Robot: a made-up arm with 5 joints.
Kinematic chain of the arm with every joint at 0, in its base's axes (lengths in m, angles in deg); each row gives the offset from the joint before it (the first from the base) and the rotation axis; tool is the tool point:
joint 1: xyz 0 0 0.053 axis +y
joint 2: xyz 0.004 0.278 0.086 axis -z
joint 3: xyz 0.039 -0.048 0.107 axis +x
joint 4: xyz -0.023 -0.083 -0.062 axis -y
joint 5: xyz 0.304 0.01 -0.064 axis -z
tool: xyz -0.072 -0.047 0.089
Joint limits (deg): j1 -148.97..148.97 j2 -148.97..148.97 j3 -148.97..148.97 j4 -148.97..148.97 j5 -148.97..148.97
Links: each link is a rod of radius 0.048 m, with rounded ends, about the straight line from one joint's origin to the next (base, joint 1, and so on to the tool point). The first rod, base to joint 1, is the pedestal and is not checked.
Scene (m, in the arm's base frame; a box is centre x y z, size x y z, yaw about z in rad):
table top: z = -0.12
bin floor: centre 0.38 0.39 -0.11 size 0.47 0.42 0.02 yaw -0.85
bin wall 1: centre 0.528 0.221 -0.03 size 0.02 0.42 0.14 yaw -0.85
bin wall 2: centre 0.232 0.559 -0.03 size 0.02 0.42 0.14 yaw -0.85
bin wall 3: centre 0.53 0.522 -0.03 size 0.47 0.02 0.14 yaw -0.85
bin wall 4: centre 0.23 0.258 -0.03 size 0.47 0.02 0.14 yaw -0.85
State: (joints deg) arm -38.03 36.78 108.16 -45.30 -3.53
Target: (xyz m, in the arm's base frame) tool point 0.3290 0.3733 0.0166
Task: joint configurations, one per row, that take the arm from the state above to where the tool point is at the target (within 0.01 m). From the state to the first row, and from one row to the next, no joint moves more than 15 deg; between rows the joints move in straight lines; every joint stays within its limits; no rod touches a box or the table.
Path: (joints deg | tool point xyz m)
1: -24.95 35.72 107.84 -46.26 -9.96 | 0.2010 0.3238 0.2950
2: -11.86 34.66 107.53 -47.22 -16.39 | 0.2577 0.3356 0.2394
3: 1.22 33.59 107.21 -48.18 -22.83 | 0.2994 0.3478 0.1717
4: 14.31 32.53 106.89 -49.14 -29.26 | 0.3236 0.3604 0.0959
5: 27.39 31.47 106.58 -50.10 -35.69 | 0.3290 0.3733 0.0166

